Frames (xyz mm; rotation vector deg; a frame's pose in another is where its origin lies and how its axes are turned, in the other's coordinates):
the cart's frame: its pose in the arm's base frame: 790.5 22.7 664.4 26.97 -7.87 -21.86
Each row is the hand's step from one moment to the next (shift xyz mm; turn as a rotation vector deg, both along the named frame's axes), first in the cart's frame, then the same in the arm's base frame.
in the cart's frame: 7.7 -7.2 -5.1 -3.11 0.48 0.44
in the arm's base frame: 5.8 -6.8 -7.5 -2.80 1.42 0.48
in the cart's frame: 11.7 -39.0 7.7 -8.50 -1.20 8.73
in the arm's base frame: -3.6 -39.8 -10.9 -10.10 -1.31 6.80
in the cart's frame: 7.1 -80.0 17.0 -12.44 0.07 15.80
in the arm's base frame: -23.2 -75.6 -22.0 -14.83 -1.67 13.47
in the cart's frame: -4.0 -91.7 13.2 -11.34 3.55 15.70
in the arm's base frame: -36.4 -79.3 -31.3 -12.66 0.80 15.05
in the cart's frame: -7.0 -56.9 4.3 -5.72 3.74 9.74
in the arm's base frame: -25.9 -45.9 -23.0 -6.15 1.25 10.11
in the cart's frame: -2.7 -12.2 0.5 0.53 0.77 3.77
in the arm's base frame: -6.6 -9.2 -5.4 -0.07 -1.14 3.71
